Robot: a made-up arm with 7 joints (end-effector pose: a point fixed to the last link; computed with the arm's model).
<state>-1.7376 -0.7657 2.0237 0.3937 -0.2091 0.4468 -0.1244</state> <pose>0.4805 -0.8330 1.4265 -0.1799 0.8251 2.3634</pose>
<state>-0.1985 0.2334 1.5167 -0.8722 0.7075 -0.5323 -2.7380</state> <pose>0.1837 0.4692 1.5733 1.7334 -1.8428 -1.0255</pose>
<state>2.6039 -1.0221 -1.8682 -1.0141 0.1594 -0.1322 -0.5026</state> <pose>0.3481 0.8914 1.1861 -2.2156 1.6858 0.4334</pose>
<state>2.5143 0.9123 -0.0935 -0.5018 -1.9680 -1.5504 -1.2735</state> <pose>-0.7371 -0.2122 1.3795 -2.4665 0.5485 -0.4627</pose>
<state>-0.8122 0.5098 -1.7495 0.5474 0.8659 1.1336 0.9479</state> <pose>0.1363 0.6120 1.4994 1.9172 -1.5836 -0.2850</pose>
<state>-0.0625 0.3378 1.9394 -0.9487 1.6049 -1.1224 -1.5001</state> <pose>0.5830 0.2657 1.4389 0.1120 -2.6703 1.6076</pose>
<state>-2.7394 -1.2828 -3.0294 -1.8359 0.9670 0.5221 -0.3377</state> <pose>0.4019 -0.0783 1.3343 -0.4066 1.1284 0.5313</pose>
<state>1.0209 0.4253 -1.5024 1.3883 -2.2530 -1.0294 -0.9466</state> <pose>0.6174 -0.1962 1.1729 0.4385 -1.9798 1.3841</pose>
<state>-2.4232 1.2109 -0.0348 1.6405 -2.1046 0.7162 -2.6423</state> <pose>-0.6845 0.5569 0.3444 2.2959 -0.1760 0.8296</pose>
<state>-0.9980 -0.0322 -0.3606 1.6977 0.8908 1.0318 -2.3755</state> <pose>0.2844 0.4158 1.1251 -0.6733 -0.7543 -2.4403</pose>
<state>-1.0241 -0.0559 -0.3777 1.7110 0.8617 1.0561 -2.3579</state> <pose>0.2561 0.4103 1.1251 -0.6782 -0.7746 -2.4010</pose>
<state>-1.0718 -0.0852 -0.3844 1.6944 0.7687 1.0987 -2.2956</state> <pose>0.2155 0.4064 1.1350 -0.7181 -0.7825 -2.3182</pose>
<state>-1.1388 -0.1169 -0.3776 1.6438 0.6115 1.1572 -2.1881</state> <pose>0.1630 0.4029 1.1568 -0.7841 -0.7770 -2.1738</pose>
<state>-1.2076 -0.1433 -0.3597 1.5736 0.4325 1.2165 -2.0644</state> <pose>0.1097 0.3979 1.1872 -0.8384 -0.7606 -1.9899</pose>
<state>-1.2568 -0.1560 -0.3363 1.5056 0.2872 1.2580 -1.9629</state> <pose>0.0729 0.3944 1.2180 -0.8610 -0.7345 -1.8320</pose>
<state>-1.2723 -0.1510 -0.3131 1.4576 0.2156 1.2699 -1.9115</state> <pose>0.0652 0.3989 1.2390 -0.8663 -0.7023 -1.7644</pose>
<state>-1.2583 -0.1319 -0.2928 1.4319 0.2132 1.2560 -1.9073</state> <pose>0.0838 0.4119 1.2470 -0.8710 -0.6695 -1.7872</pose>
